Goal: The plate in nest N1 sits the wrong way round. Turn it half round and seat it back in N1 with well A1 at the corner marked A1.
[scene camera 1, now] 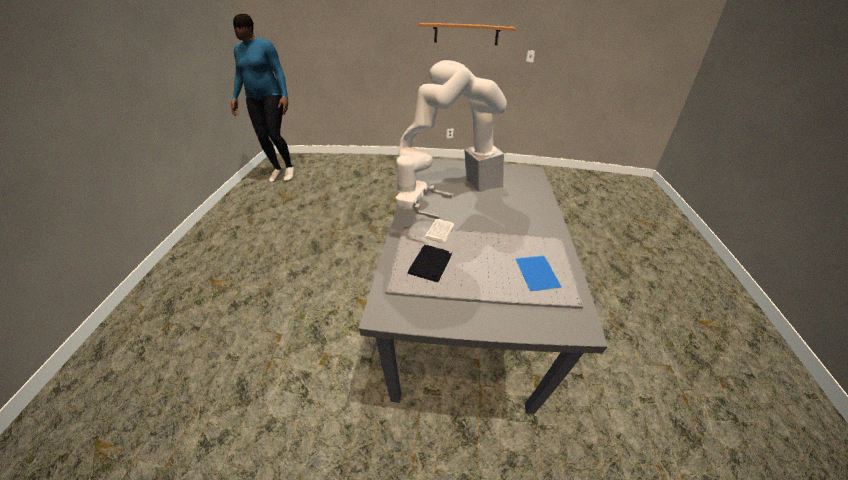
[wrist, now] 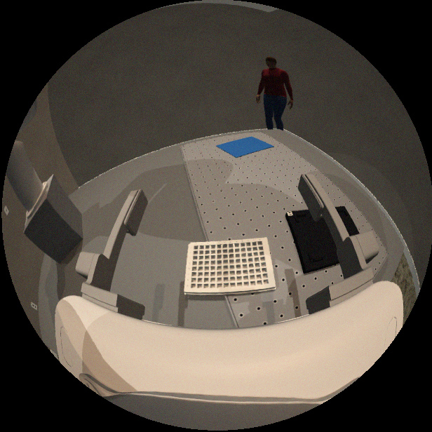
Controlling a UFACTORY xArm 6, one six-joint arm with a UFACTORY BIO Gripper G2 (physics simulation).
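Note:
The plate (scene camera 1: 439,230) (wrist: 223,265), cream-white with a grid of square wells, lies across the back edge of the perforated board (scene camera 1: 482,291) (wrist: 220,210), part over the board and part over the table. Which corner is well A1 cannot be read. The black nest (scene camera 1: 429,262) (wrist: 310,245) sits on the board beside the plate, with no plate in it; a small pale mark shows at one corner in the wrist view. No N1 label is legible. My gripper (scene camera 1: 444,205) (wrist: 223,204) is wide open and empty, above and behind the plate in the scene view, its fingers apart from it.
A blue rectangle (scene camera 1: 538,273) (wrist: 245,146) lies on the board's other side. The arm's grey base block (scene camera 1: 484,168) (wrist: 54,220) stands at the back of the table (scene camera 1: 476,324). A person in teal (scene camera 1: 258,71) stands behind left; a person in red (wrist: 275,82) shows beyond the table.

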